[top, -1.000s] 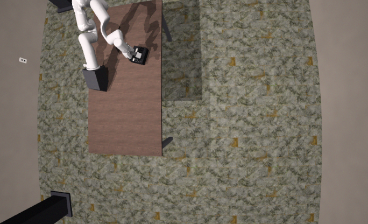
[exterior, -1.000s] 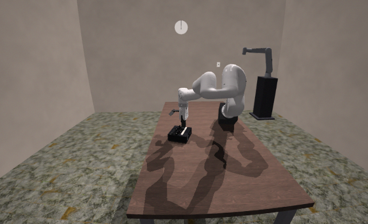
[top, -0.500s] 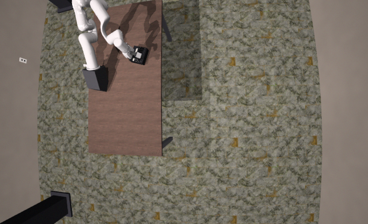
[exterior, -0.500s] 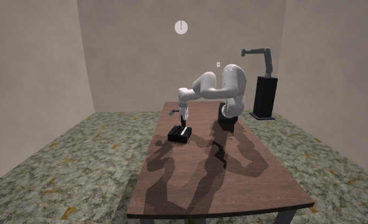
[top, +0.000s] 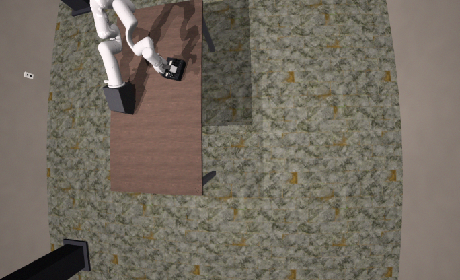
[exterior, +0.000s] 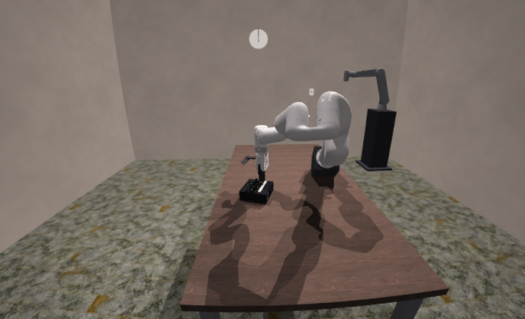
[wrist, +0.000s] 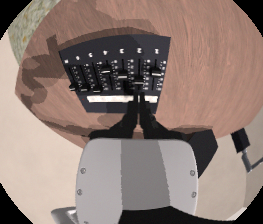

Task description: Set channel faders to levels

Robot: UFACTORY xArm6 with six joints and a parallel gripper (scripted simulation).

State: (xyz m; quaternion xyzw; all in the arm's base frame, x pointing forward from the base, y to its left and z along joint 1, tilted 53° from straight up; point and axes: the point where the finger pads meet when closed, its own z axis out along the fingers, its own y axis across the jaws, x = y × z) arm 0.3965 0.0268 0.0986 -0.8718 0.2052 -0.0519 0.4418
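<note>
The fader cap is 40 mm ahead of my hand, 10 mm to the left of it and 30 mm below it.
</note>
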